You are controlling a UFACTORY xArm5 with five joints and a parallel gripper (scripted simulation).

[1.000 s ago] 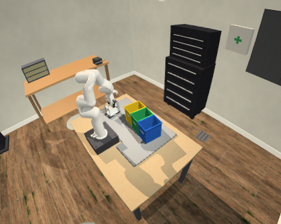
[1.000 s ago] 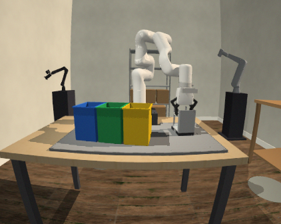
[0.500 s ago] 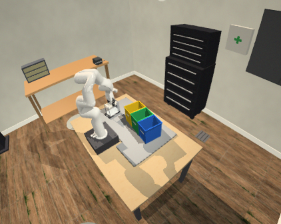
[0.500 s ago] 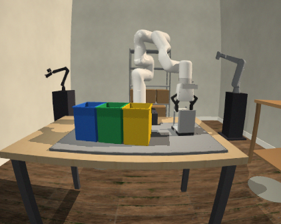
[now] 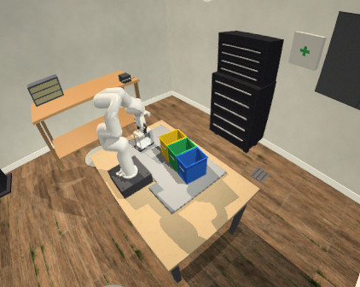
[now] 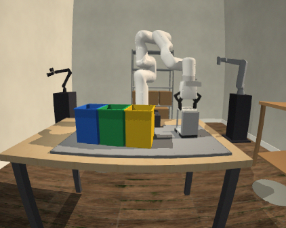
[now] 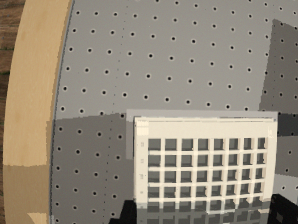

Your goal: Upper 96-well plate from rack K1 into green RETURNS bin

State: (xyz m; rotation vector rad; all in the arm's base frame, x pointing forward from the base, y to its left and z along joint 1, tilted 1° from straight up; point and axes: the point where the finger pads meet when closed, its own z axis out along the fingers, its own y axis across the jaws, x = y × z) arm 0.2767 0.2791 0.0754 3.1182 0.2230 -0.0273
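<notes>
The green bin is 120 mm ahead of my hand, 390 mm to the right of it and 70 mm below it. Also, from my hand: yellow bin (130 mm ahead, 260 mm to the right, 70 mm below); blue bin (110 mm ahead, 520 mm to the right, 70 mm below); white 96-well plate (10 mm below).
</notes>
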